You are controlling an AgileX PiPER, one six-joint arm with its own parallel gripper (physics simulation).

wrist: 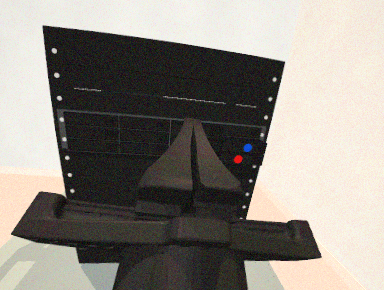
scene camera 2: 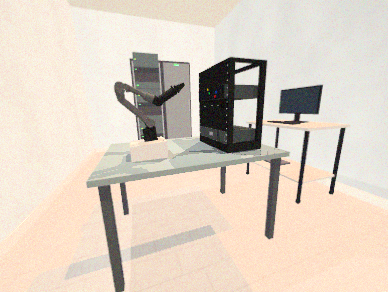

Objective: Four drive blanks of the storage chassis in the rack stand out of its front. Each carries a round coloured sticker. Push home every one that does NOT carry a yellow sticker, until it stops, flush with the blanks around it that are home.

Labels:
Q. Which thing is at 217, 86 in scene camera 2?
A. A black rack.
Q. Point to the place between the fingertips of my gripper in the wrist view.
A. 190, 127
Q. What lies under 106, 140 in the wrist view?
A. A black rack.

